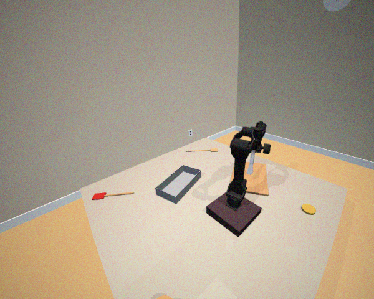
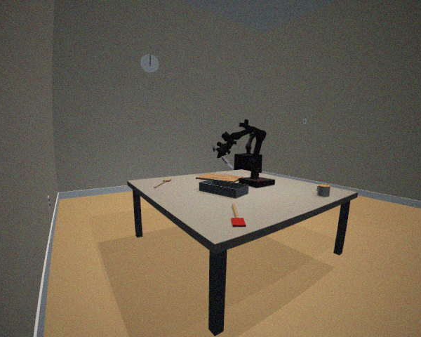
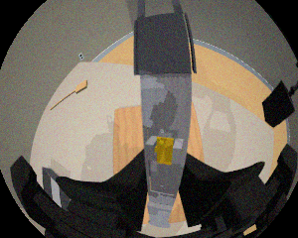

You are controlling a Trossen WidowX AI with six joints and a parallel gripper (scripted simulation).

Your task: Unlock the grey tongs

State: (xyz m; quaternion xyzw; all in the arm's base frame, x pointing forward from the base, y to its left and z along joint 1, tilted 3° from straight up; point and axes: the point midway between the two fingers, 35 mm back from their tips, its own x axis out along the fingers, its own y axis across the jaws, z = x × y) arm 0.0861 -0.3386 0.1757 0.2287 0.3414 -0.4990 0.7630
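Right now my gripper tip is 1 cm past the wooden board, 3 cm to the right of it and 18 cm above it. The rest, counted from my gripper tip: red spatula: 55 cm ahead, 82 cm to the left, 18 cm below; then roasting tin: 29 cm ahead, 42 cm to the left, 16 cm below; then yellow-topped round thing: 41 cm behind, 10 cm to the left, 18 cm below.
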